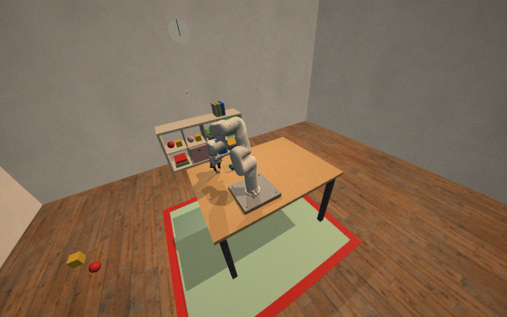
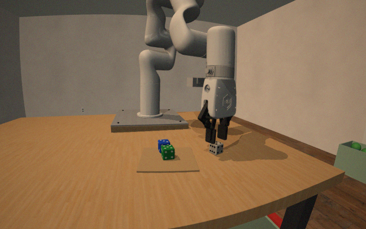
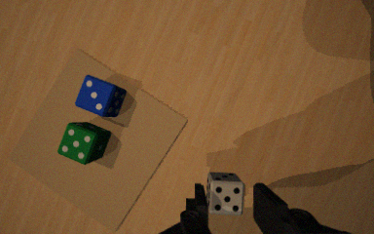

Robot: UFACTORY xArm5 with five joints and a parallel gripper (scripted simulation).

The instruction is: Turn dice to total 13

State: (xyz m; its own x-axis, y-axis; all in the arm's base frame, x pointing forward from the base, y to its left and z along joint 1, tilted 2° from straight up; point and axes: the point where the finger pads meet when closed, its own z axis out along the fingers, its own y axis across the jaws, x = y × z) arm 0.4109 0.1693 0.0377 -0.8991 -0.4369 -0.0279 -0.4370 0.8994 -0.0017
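Right now the white die is 4 cm below my hand. The rest, counted from my hand: green die: 14 cm to the right, 4 cm below, 2 cm ahead; then blue die: 14 cm to the right, 4 cm below, 3 cm behind; then tan mat: 14 cm to the right, 5 cm below, 2 cm ahead.
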